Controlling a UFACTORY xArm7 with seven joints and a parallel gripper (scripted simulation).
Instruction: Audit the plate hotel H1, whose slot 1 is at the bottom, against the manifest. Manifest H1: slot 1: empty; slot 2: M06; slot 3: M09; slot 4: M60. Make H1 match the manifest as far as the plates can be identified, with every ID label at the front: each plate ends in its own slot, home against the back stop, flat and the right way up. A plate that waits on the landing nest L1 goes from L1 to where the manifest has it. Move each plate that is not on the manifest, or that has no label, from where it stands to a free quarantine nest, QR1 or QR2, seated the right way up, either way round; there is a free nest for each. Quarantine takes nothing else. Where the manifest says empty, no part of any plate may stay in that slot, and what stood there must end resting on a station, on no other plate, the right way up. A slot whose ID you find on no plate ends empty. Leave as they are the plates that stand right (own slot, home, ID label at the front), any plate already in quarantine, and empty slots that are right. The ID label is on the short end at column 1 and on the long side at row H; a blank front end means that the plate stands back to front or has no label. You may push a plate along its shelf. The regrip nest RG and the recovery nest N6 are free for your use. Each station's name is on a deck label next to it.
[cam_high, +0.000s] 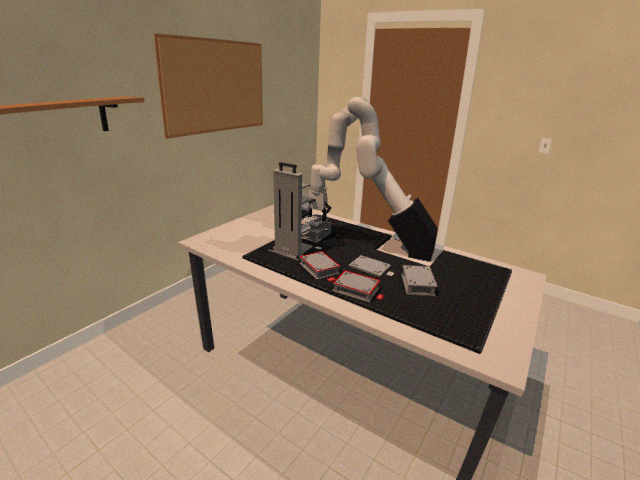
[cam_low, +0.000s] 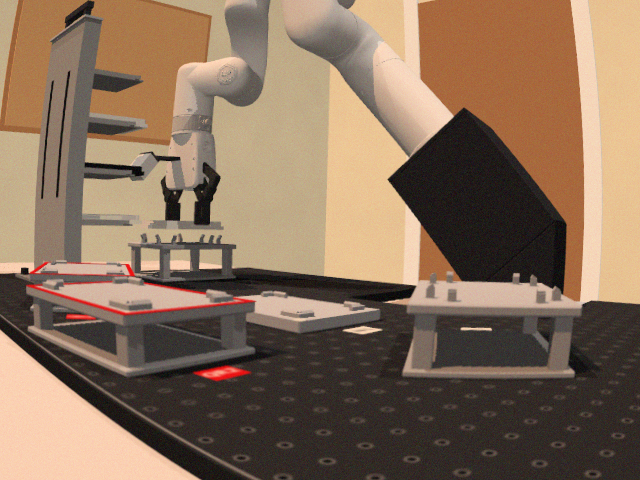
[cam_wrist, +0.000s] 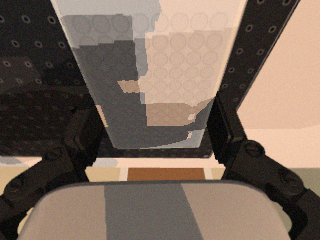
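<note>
The RG label lies 10 cm below my hand, 9 cm behind it and 1 cm to the right of it. From my hand the other things lie so: pale plate 1 cm below, 1 cm ahead; clear plate 19 cm ahead, 3 cm to the left; H1 deck label 12 cm to the left, 12 cm ahead, 10 cm below.
</note>
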